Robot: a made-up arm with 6 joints.
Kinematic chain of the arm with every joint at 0, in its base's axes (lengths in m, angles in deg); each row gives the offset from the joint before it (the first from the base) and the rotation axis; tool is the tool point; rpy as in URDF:
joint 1: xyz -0.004 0 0.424 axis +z
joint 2: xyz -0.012 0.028 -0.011 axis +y
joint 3: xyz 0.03 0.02 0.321 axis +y
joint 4: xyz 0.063 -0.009 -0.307 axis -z
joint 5: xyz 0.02 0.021 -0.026 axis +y
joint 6: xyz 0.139 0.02 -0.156 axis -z
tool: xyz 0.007 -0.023 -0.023 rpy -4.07 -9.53 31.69
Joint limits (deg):
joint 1: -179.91..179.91
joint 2: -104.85..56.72
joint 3: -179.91..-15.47
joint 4: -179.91..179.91
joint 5: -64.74..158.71
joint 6: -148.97..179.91
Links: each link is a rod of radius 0.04 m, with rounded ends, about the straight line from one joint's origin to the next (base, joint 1, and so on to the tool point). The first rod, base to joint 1, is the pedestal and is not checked.
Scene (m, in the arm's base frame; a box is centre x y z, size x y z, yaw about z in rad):
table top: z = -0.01
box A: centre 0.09 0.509 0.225 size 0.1 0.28 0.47 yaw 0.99
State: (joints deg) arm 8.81 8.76 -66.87 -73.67 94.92 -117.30
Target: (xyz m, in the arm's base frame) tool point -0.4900 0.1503 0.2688
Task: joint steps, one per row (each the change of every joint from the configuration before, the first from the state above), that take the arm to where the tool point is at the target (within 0.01 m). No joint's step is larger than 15 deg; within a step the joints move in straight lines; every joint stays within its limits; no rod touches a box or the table.
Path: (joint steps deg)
1: 13.04 -1.54 -2.66 0.05 -4.73 2.48
2: 13.04 -1.53 -2.66 0.05 -4.74 2.48
3: 13.05 -1.54 -2.66 0.05 -4.73 2.48
4: 13.04 -1.54 -2.66 0.04 -4.74 2.48
5: 13.04 -1.53 -2.66 0.05 -4.73 2.48
6: 13.04 -1.54 -2.67 0.05 -4.74 2.47
7: 13.04 -1.53 -2.66 0.05 -4.73 2.48
8: 12.78 5.62 6.89 2.09 -6.55 -4.04
9: 12.77 5.62 6.88 2.09 -6.56 -4.04
10: 12.77 5.63 6.88 2.09 -6.55 -4.05
11: 12.78 5.62 6.88 2.08 -6.55 -4.04

